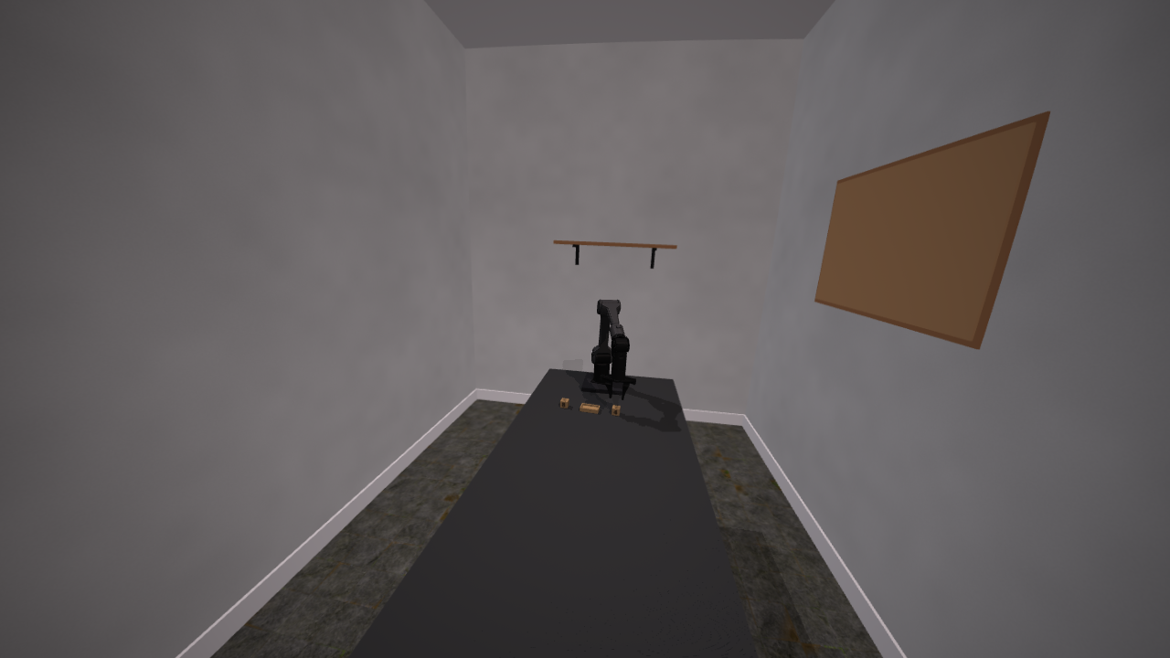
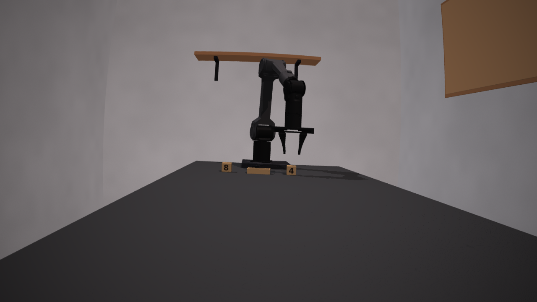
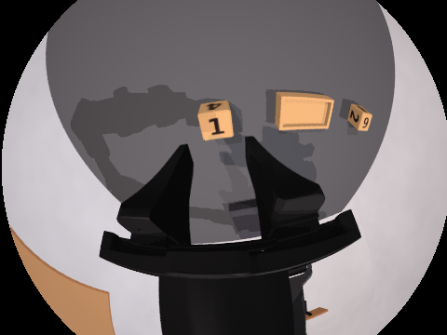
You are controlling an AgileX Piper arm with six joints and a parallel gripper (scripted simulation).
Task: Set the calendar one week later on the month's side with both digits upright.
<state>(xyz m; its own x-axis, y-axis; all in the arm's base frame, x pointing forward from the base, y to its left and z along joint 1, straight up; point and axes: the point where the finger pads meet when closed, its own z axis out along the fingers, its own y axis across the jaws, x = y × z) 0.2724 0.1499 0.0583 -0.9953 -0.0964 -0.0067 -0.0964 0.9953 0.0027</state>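
Right now the wooden cube is 6 cm below my hand. From my hand the other things lie so: wooden tray: 11 cm to the right, 7 cm below, 1 cm ahead.
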